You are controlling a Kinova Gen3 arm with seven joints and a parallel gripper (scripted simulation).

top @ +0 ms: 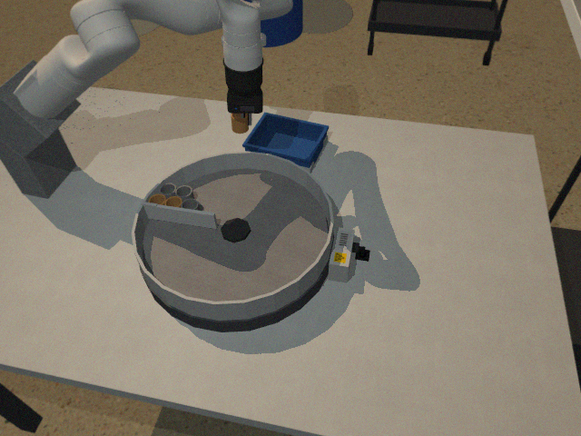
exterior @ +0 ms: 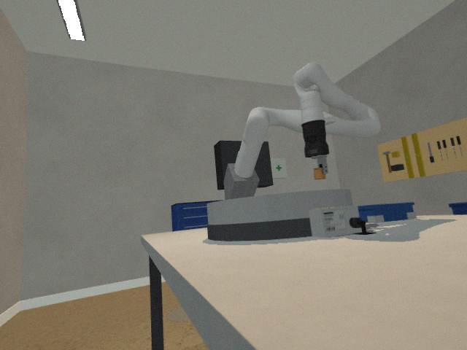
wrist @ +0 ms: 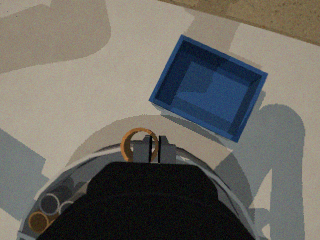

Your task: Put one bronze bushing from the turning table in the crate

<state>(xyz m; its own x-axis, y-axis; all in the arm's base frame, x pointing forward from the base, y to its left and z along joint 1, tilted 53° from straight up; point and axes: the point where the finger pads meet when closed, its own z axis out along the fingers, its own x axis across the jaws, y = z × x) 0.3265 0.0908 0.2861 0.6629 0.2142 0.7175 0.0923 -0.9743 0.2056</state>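
Right now the blue crate is 80 mm ahead of my hand, 110 mm to the left of it and 170 mm below it. Also, from my hand: turning table (230 mm to the right, 140 mm below).
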